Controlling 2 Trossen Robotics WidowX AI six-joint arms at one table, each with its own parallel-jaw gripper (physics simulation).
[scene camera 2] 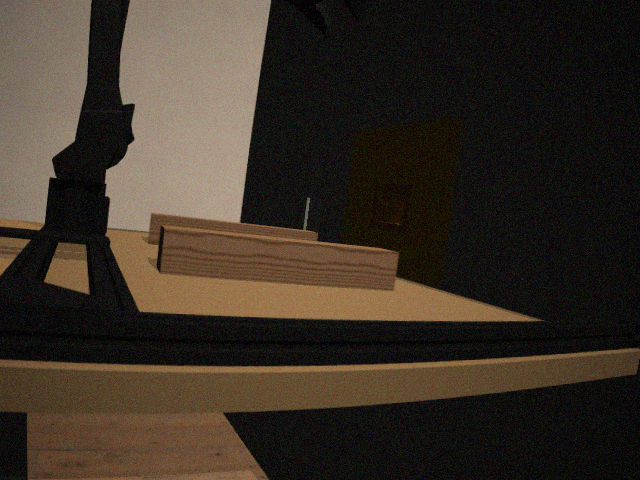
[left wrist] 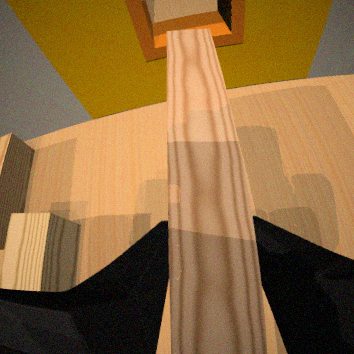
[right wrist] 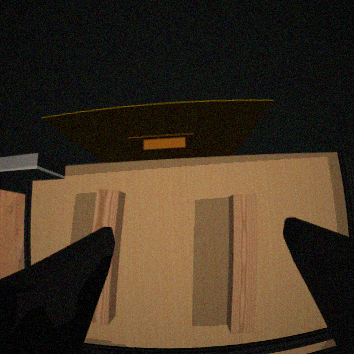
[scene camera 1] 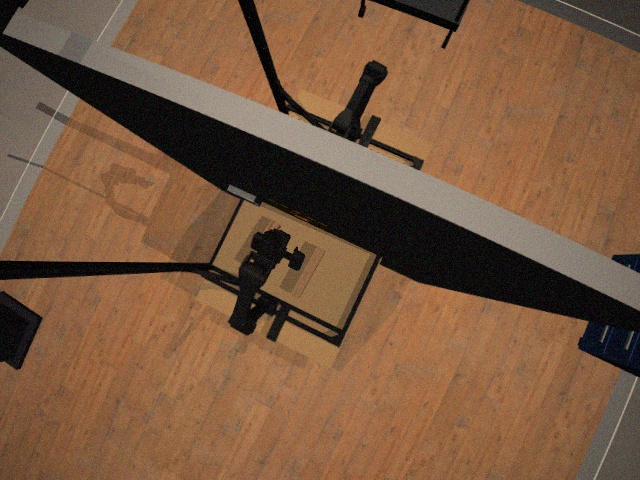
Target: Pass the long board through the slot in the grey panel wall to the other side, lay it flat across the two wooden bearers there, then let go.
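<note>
In the left wrist view my left gripper (left wrist: 208, 227) is shut on the long board (left wrist: 202, 165), which points away from me. Its far end overlaps the lower rim of the orange-framed slot (left wrist: 238, 20); whether it is inside is unclear. No board shows in the slot (right wrist: 164, 144) in the right wrist view. The panel wall (scene camera 1: 315, 142) (left wrist: 40, 75) stands between the arms. My right gripper (scene camera 1: 276, 248) (right wrist: 199, 232) is open and empty above two parallel wooden bearers, one at picture left (right wrist: 106, 210) and one at picture right (right wrist: 245, 265); they also show in scene camera 2.
Two wooden blocks, one nearer (left wrist: 30, 250) and one farther (left wrist: 14, 175), stand left of the board in the left wrist view. A yellow panel (left wrist: 80, 60) surrounds the slot. A grey bracket-like piece (scene camera 1: 241, 194) (right wrist: 19, 162) sticks out by the tabletop's corner. Black frame bars edge the table.
</note>
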